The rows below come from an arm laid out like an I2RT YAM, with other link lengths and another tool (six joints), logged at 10 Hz.
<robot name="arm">
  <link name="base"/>
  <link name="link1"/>
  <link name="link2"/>
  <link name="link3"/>
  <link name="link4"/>
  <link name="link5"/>
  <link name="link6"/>
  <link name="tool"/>
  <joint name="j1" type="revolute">
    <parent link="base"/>
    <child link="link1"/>
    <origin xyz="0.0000 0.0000 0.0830" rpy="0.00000 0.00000 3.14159"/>
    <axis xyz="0 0 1"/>
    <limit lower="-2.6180" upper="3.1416"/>
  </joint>
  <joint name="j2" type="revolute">
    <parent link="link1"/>
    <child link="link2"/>
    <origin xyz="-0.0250 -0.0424 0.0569" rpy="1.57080 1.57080 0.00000"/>
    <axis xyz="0 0 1"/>
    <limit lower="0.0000" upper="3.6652"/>
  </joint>
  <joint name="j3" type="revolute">
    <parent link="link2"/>
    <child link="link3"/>
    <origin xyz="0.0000 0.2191 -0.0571" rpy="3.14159 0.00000 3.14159"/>
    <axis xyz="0 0 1"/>
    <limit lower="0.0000" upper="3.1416"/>
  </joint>
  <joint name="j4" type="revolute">
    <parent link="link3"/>
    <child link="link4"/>
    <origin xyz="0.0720 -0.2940 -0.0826" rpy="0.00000 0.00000 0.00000"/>
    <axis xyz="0 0 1"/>
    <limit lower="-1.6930" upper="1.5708"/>
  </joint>
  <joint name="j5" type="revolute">
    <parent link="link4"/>
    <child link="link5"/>
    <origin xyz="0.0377 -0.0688 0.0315" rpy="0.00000 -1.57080 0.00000"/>
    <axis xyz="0 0 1"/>
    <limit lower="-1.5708" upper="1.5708"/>
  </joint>
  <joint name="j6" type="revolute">
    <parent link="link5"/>
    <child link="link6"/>
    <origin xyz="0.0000 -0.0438 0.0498" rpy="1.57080 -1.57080 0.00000"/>
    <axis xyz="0 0 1"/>
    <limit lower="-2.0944" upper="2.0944"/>
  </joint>
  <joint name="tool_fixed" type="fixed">
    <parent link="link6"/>
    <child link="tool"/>
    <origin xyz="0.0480 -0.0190 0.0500" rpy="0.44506 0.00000 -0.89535"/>
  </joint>
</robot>
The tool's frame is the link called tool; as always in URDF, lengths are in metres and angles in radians.
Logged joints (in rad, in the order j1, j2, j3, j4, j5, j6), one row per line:
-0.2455, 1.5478, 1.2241, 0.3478, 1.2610, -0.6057
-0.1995, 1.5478, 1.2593, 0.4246, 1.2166, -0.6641
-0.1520, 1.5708, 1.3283, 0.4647, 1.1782, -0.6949
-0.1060, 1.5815, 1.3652, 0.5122, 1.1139, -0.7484
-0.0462, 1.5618, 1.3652, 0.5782, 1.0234, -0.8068
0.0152, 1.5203, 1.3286, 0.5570, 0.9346, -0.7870
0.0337, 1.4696, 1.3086, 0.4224, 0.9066, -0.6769
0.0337, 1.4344, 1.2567, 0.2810, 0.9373, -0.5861
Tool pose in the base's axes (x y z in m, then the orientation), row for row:
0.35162, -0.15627, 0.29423, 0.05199, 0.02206, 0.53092, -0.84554
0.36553, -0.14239, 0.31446, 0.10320, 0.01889, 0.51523, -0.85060
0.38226, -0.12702, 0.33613, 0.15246, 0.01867, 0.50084, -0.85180
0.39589, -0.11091, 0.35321, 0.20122, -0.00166, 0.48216, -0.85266
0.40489, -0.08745, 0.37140, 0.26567, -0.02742, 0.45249, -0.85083
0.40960, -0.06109, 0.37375, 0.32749, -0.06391, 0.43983, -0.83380
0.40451, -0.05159, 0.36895, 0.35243, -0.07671, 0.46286, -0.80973
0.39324, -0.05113, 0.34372, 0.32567, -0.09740, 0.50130, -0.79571
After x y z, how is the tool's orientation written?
As a quaternion, w x y z.
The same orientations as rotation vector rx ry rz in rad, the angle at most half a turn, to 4 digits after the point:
0.0671, 1.6149, -2.5719
0.0557, 1.5202, -2.5098
0.0536, 1.4369, -2.4438
-0.0046, 1.3469, -2.3819
-0.0741, 1.2221, -2.2980
-0.1674, 1.1518, -2.1835
-0.1985, 1.1975, -2.0950
-0.2553, 1.3139, -2.0856

